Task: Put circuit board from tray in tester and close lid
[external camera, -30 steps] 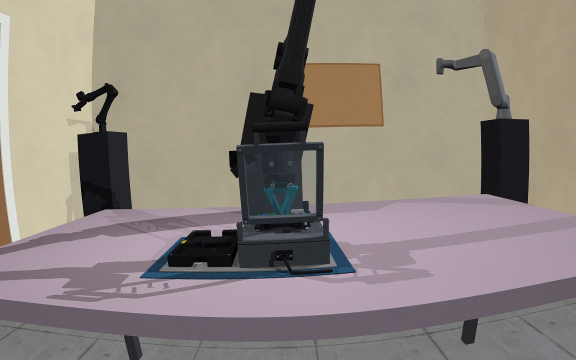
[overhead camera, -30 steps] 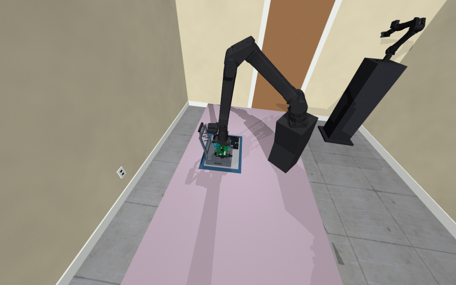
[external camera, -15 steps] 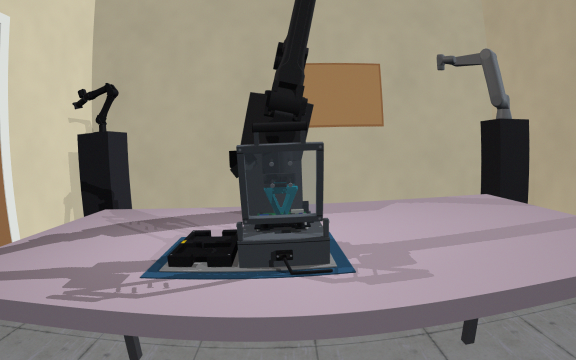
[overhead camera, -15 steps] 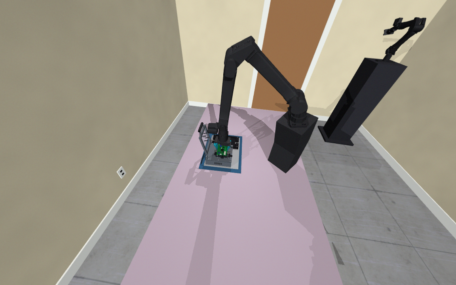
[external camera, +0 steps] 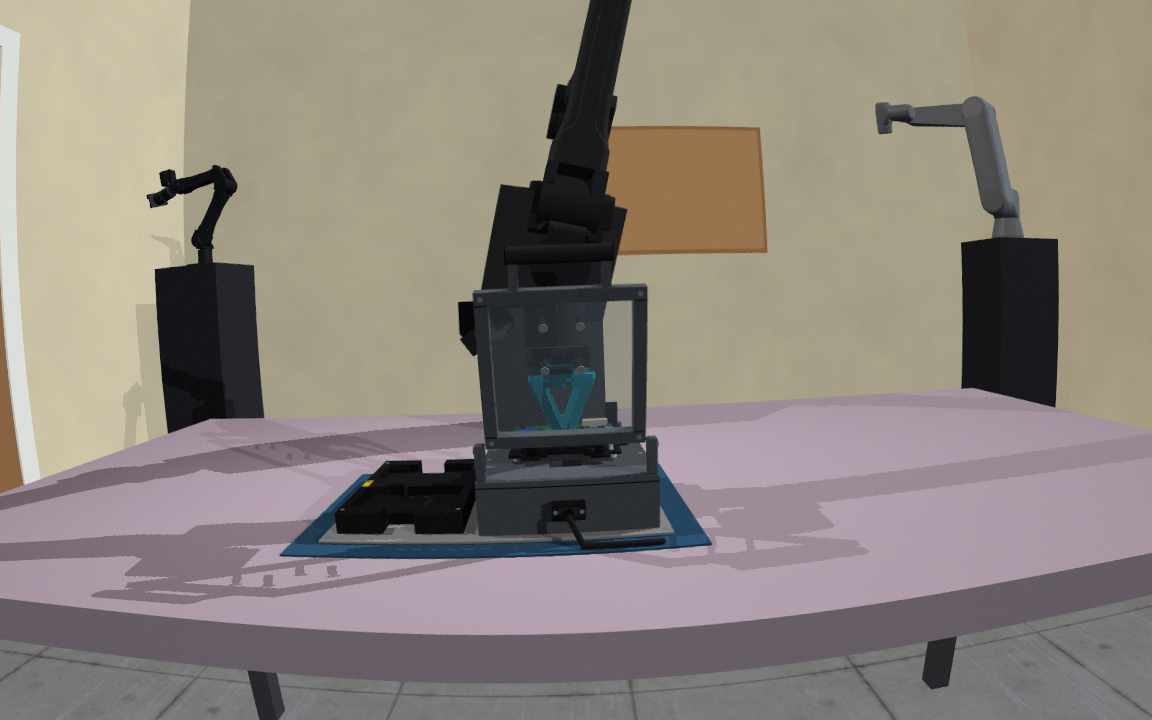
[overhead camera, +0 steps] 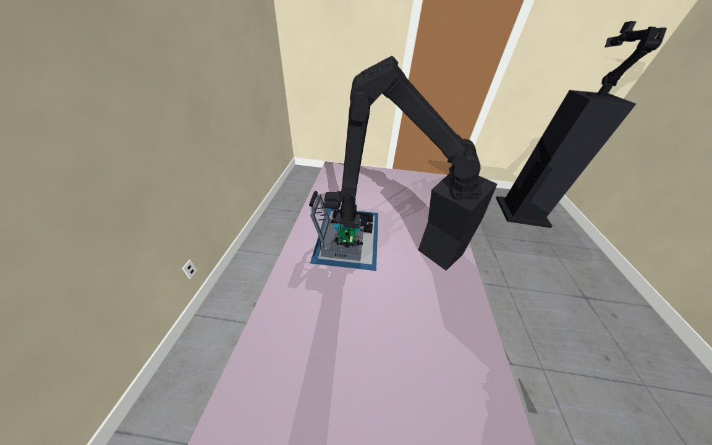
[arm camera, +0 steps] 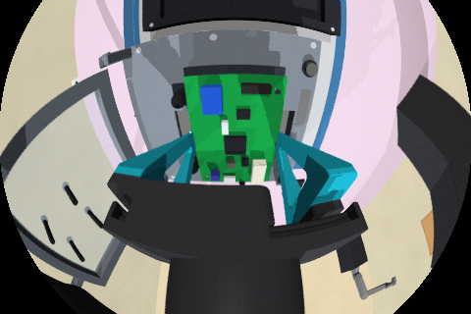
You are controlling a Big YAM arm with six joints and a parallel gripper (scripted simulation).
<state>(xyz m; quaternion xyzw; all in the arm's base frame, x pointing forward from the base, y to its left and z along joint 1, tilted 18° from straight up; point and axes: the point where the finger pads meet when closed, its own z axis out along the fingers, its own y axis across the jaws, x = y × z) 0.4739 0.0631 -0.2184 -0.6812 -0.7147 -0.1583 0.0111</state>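
The green circuit board lies right at my hand. Round my hand: pin plate: 20 mm below, 10 mm to the left, 10 mm ahead; lid: 120 mm ahead, 90 mm above, 10 mm to the left.
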